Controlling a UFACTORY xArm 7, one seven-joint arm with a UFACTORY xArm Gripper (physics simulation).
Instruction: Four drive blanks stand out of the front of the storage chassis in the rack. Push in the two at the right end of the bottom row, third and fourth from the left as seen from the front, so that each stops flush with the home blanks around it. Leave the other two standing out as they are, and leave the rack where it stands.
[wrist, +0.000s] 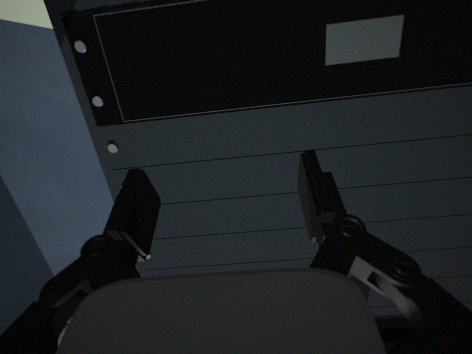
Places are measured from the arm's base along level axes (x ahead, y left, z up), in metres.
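Where they show: gripper, fingertip midpoint: (223, 176).
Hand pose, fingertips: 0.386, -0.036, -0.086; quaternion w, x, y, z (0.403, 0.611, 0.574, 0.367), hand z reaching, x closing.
Observation:
After its pixels a point has its place, as x, y, z.
My gripper (223, 176) @(0.386, -0.036, -0.086) is open and empty, its two black fingers spread wide in front of the rack (220, 131) @(0.486, -0.054, -0.089). The rack's front shows as dark grey panels with thin seams between them, running slightly uphill to the right. The storage chassis and the four drive blanks cannot be made out in the wrist view. The lower part of the rack front is hidden behind the gripper's body and fingers. The view is dim, and I cannot tell whether the fingertips touch the panels.
A black panel (225, 65) @(0.487, -0.042, -0.145) with a thin pale outline and a light grey label (364, 40) @(0.497, 0.072, -0.151) crosses the top. Round pale screws (80, 46) @(0.475, -0.160, -0.173) (97, 101) @(0.475, -0.161, -0.128) (113, 147) @(0.475, -0.159, -0.085) line the rack's left edge. A blue surface (55, 120) lies beyond that edge.

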